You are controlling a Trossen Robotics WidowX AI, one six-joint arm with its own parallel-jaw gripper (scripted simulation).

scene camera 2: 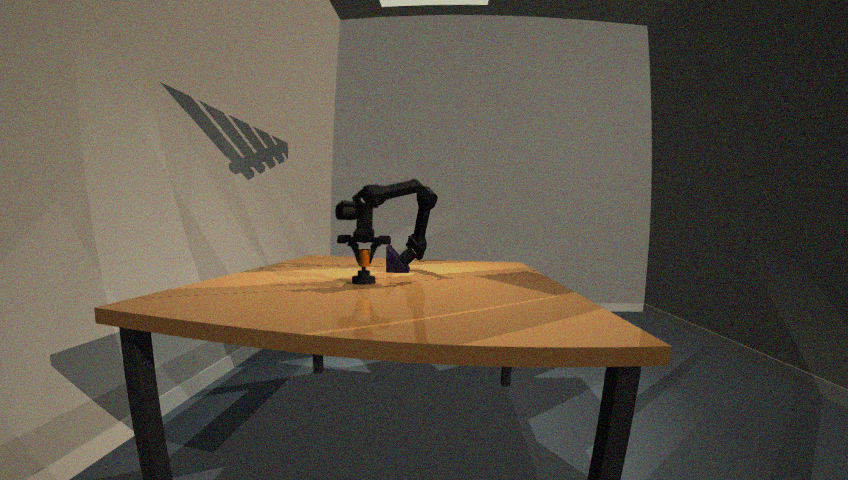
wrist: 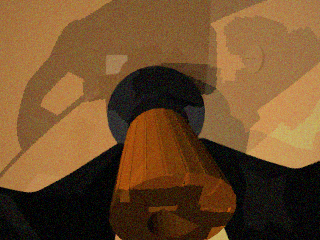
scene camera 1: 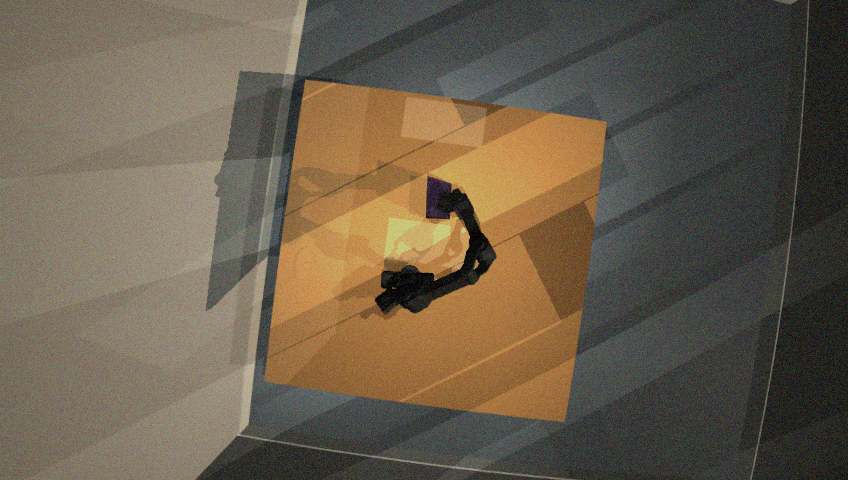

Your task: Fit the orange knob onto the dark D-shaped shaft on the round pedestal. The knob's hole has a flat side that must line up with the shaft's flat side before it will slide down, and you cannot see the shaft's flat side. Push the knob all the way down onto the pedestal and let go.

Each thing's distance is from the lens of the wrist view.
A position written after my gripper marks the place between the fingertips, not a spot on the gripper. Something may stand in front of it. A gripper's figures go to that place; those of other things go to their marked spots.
my gripper (wrist: 160, 148): 10 cm
orange knob (wrist: 166, 176): 4 cm
dark pedestal (wrist: 153, 87): 13 cm
The marked spots on the dark pedestal and the orange knob are 10 cm apart.
